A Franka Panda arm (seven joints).
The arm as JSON. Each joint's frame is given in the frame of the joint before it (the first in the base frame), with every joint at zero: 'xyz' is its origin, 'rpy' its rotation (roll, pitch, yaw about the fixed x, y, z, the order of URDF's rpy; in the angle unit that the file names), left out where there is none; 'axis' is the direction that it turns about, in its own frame. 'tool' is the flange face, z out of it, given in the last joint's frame.
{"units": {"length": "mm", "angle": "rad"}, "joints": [
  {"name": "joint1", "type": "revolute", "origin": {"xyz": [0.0, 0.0, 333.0]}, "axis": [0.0, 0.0, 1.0]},
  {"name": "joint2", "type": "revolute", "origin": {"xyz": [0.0, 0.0, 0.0]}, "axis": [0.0, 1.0, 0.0]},
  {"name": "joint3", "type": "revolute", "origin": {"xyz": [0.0, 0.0, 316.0]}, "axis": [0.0, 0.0, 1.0]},
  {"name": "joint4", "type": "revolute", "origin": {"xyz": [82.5, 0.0, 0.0]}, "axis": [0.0, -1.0, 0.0]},
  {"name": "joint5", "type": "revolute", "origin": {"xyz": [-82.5, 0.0, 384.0]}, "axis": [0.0, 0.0, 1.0]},
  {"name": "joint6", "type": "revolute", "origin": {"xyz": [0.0, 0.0, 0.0]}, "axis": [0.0, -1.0, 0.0]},
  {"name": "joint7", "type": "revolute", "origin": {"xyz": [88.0, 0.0, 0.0]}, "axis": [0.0, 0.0, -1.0]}
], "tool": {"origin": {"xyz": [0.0, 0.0, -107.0], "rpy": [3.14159, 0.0, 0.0]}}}
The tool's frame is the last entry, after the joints.
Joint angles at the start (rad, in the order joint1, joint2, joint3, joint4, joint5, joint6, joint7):
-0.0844 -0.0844 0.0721 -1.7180 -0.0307 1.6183 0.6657
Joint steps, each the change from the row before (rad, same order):
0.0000 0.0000 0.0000 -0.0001 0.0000 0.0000 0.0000
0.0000 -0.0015 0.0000 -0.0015 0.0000 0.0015 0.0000
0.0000 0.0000 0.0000 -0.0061 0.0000 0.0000 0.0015
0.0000 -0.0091 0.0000 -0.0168 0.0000 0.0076 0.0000
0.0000 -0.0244 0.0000 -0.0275 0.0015 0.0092 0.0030
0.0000 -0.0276 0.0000 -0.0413 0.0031 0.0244 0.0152
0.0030 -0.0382 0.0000 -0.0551 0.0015 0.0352 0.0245
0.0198 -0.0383 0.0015 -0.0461 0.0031 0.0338 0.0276
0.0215 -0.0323 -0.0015 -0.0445 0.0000 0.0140 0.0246
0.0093 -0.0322 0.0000 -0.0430 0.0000 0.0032 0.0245
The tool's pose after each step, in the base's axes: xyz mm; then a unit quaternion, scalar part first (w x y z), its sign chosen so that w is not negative. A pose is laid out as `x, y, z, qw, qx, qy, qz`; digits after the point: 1 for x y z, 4 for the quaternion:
530.3, -8.2, 604.6, 0.0199, 0.9431, -0.3318, -0.0015
530.0, -8.1, 604.8, 0.0197, 0.9431, -0.3318, -0.0008
529.7, -8.1, 601.9, 0.0207, 0.9429, -0.3325, -0.0037
527.2, -8.0, 599.4, 0.0210, 0.9429, -0.3324, -0.0036
520.2, -7.3, 599.9, 0.0202, 0.9424, -0.3339, -0.0007
513.1, -6.5, 596.5, 0.0179, 0.9399, -0.3410, 0.0043
503.4, -4.2, 592.6, 0.0152, 0.9362, -0.3510, 0.0133
493.9, 7.3, 592.5, 0.0101, 0.9348, -0.3540, 0.0257
483.7, 17.1, 588.0, 0.0101, 0.9339, -0.3562, 0.0270
472.6, 21.3, 582.9, 0.0122, 0.9312, -0.3636, 0.0241

